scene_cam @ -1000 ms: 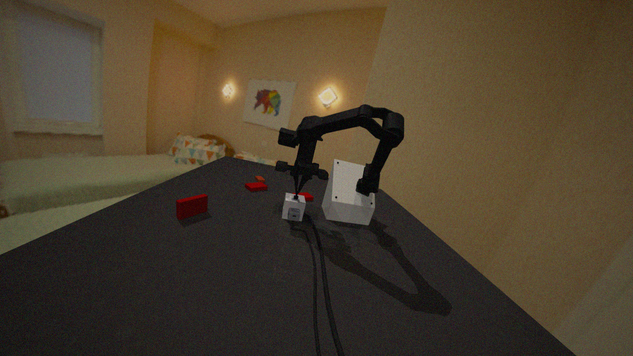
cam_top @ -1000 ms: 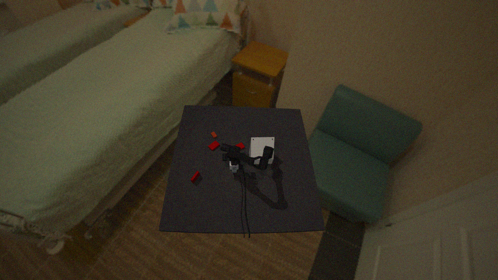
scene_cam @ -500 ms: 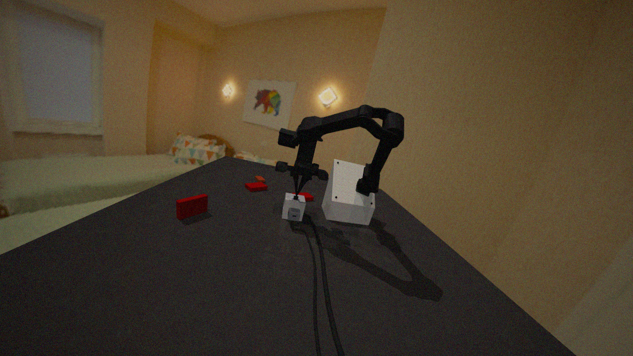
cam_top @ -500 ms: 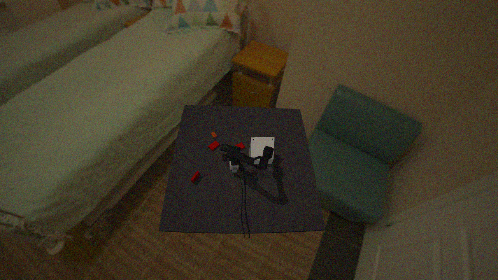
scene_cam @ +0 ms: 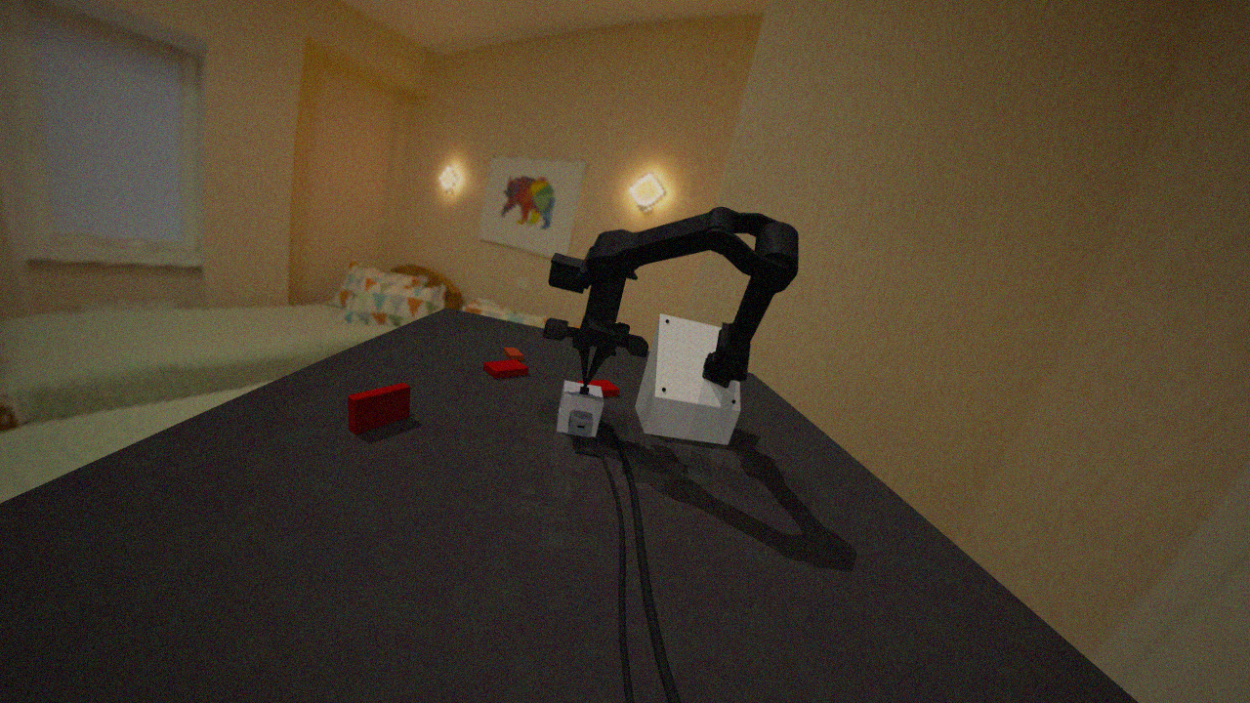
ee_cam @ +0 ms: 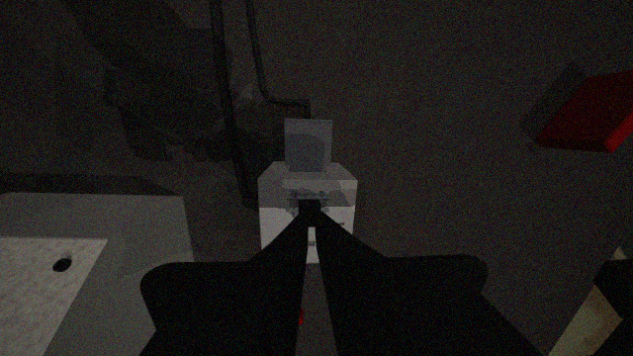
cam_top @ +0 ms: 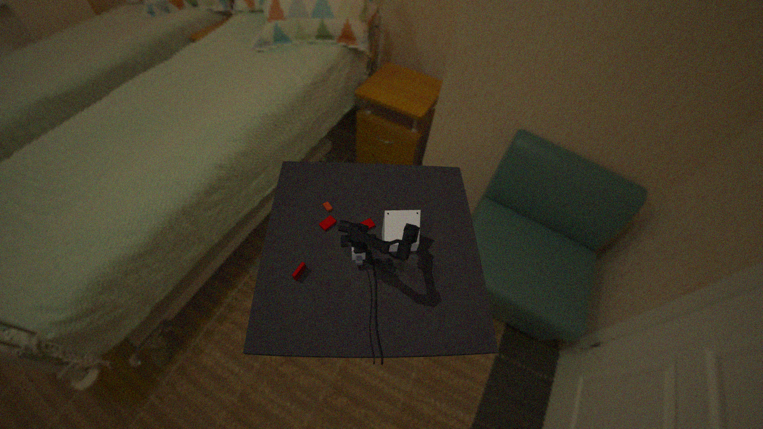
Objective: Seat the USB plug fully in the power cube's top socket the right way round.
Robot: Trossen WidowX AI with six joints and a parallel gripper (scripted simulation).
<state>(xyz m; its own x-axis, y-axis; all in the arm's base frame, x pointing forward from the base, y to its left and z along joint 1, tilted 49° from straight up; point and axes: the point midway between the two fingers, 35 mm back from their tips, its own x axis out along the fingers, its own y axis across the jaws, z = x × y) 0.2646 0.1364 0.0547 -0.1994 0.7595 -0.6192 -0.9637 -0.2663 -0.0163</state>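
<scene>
My gripper tip is 20 mm above the black USB plug.
</scene>
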